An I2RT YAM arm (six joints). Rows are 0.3 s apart.
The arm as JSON. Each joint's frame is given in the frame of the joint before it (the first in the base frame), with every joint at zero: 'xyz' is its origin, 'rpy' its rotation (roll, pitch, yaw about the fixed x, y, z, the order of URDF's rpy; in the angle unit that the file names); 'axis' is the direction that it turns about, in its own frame. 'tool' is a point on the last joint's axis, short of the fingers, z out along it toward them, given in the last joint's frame.
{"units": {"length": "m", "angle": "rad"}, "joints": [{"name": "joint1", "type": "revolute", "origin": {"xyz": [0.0, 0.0, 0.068], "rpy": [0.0, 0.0, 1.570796]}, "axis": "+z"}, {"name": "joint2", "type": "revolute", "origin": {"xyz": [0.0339, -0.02, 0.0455], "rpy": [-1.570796, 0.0, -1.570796]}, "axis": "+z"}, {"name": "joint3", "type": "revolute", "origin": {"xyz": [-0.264, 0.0, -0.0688], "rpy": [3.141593, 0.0, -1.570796]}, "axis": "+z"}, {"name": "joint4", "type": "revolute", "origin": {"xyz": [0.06, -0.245, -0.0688], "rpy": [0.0, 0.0, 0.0]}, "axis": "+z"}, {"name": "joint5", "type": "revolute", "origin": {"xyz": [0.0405, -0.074, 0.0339], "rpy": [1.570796, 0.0, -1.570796]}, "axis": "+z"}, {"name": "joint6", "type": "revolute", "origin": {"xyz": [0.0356, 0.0, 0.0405], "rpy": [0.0, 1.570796, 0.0]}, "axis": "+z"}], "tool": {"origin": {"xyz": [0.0, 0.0, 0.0], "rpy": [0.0, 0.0, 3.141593]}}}
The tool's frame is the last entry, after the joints.
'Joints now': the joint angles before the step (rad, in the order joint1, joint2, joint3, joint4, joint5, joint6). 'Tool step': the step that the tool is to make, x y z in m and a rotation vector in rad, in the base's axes. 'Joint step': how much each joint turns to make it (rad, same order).
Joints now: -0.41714 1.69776 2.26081 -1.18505 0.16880 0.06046
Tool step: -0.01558 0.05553 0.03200 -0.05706 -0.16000 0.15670
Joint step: 0.15753 -0.10569 -0.02179 0.08586 0.00075 -0.00038
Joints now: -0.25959 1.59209 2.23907 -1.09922 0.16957 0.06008
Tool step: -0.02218 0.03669 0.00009 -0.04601 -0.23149 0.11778
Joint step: 0.11749 -0.22431 -0.33493 0.34637 -0.00115 0.00077
